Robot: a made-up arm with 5 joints. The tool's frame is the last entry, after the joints.
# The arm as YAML. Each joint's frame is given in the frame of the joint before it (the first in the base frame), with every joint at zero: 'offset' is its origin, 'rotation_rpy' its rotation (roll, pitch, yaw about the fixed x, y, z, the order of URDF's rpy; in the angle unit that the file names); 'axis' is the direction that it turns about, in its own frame. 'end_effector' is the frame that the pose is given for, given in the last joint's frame.
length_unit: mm
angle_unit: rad
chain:
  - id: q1
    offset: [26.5, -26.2, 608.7]
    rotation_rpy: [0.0, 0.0, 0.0]
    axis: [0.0, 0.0, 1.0]
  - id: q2
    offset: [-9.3, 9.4, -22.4]
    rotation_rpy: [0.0, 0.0, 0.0]
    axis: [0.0, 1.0, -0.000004]
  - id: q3
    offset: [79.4, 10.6, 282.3]
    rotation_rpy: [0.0, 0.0, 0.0]
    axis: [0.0, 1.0, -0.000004]
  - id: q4
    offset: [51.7, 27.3, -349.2]
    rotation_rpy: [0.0, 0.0, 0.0]
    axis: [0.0, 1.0, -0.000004]
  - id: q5
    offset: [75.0, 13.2, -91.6]
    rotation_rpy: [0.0, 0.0, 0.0]
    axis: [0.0, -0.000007, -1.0]
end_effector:
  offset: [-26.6, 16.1, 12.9]
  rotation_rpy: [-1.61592, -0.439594, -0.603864]
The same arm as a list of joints. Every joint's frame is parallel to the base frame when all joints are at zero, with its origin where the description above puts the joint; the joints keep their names.
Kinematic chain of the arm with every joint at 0, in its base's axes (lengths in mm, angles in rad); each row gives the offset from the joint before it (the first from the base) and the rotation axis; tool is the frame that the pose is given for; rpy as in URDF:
q1: xyz 26.5 -26.2 608.7 axis +z
q2: xyz -9.3 9.4 -22.4 axis +y
q3: xyz 79.4 10.6 282.3 axis +y
q4: xyz 51.7 27.3 -349.2 axis +y
q5: xyz 75 13.2 -91.6 axis -z
tool: xyz -26.6 16.1 12.9 rpy -1.6159 -0.4396 -0.6039

